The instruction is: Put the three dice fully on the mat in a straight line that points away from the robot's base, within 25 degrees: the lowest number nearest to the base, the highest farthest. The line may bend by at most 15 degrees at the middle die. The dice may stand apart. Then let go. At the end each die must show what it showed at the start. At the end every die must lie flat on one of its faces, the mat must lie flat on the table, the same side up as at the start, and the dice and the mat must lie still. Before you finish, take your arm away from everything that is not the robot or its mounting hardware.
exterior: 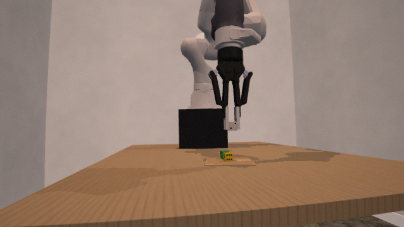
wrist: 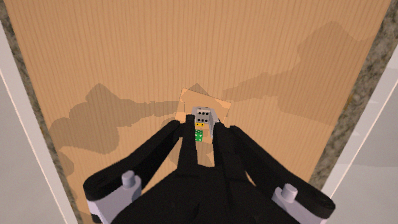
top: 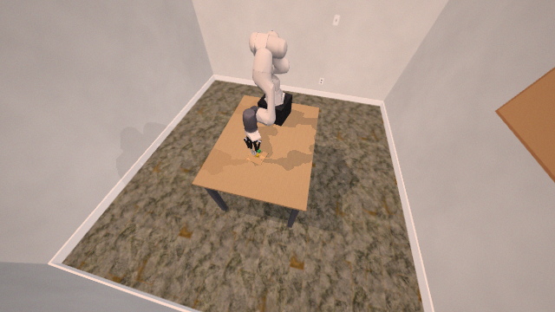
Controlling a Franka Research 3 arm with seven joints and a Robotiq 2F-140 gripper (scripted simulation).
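My hand is 5 cm past the yellow die and 12 cm above it. Also, from my hand: tan mat 5 cm behind, 13 cm below; white die 2 cm below; green die 9 cm behind, 1 cm to the right, 12 cm below.
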